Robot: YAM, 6 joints.
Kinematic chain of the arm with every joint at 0, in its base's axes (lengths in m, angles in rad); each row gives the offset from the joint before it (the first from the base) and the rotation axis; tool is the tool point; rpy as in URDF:
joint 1: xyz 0 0 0.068 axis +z
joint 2: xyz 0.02 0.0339 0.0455 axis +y
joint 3: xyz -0.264 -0.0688 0 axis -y
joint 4: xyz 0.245 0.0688 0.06 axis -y
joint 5: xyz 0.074 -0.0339 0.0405 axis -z
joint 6: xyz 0.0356 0 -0.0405 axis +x
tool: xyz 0 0 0 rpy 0 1.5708 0
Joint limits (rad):
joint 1: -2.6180..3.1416
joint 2: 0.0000..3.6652
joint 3: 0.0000..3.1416
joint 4: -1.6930..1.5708
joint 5: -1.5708..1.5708
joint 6: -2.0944..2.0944
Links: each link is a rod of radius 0.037 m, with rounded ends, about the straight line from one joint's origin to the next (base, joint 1, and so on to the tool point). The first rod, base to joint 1, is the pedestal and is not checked.
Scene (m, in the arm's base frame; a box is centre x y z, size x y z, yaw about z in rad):
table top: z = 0
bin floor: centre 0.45 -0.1 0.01 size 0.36 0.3 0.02 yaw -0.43
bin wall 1: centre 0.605 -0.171 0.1 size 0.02 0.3 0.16 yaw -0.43
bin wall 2: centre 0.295 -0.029 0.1 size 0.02 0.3 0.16 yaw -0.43
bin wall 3: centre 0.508 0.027 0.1 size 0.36 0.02 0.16 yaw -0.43
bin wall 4: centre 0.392 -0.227 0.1 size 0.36 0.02 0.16 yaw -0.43
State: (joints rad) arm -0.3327 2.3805 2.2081 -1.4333 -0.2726 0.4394
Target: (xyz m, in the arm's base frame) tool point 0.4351 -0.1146 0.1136
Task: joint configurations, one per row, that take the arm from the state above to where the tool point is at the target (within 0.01 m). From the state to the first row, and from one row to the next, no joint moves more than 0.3 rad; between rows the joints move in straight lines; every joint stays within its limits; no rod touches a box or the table.
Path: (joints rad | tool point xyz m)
1: -0.2788 2.5282 2.0930 -1.4500 -0.2726 0.4394 | 0.4351 -0.1146 0.1136

